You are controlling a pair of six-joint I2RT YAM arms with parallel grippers.
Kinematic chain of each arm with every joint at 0, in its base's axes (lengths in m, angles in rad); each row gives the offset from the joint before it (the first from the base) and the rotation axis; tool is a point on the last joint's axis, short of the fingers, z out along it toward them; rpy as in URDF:
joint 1: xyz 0 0 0.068 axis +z
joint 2: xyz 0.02 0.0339 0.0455 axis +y
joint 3: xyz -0.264 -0.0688 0 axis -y
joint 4: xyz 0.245 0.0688 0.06 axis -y
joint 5: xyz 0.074 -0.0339 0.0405 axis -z
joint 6: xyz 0.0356 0 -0.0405 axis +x
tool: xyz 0 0 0 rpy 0 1.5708 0
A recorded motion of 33 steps. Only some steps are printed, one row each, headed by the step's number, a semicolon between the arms.
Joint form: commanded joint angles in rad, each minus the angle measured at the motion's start. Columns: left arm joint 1, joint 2, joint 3, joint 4, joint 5, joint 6; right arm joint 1, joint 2, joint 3, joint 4, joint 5, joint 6.
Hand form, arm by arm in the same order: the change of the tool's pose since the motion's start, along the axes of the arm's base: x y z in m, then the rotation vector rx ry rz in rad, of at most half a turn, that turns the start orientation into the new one. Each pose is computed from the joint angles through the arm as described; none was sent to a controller.
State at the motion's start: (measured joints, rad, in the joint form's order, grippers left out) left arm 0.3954 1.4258 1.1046 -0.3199 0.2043 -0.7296; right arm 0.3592 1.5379 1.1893 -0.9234 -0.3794 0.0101
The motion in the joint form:
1: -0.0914 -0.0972 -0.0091 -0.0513 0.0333 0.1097; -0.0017 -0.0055 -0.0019 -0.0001 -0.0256 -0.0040
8: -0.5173 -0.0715 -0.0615 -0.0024 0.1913 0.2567; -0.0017 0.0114 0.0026 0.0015 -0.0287 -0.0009
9: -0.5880 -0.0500 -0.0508 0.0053 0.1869 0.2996; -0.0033 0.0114 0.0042 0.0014 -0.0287 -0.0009
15: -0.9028 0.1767 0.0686 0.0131 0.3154 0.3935; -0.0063 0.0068 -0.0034 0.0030 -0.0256 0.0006
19: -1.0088 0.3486 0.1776 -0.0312 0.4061 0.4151; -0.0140 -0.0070 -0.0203 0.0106 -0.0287 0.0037
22: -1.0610 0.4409 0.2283 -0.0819 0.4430 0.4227; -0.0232 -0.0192 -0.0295 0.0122 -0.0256 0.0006
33: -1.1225 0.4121 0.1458 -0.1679 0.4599 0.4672; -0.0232 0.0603 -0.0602 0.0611 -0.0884 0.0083
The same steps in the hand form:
1: -0.0114 -0.0355 0.0207 0.0844 -0.0340 -0.1808; -0.0011 -0.0001 0.0013 0.0236 0.0035 0.0094
8: -0.0015 -0.1670 0.0010 0.0971 -0.0730 -0.8157; 0.0016 0.0011 -0.0020 0.0230 0.0161 0.0074
9: -0.0006 -0.1887 -0.0009 0.1324 -0.0823 -0.9068; 0.0020 0.0007 -0.0015 0.0236 0.0146 0.0059
15: 0.0021 -0.3042 -0.0297 0.0909 -0.0554 -1.3768; 0.0011 -0.0007 -0.0024 0.0205 0.0156 0.0006
19: 0.0055 -0.3558 -0.0571 0.0171 0.0328 -1.5624; -0.0012 -0.0038 -0.0031 0.0253 0.0137 -0.0089
22: 0.0022 -0.3802 -0.0786 -0.0229 0.1260 -1.6421; -0.0026 -0.0072 -0.0024 0.0237 0.0068 -0.0162
33: -0.0327 -0.3827 -0.0967 -0.0276 0.2566 -1.7358; 0.0058 -0.0021 -0.0303 0.0606 0.0887 -0.0070

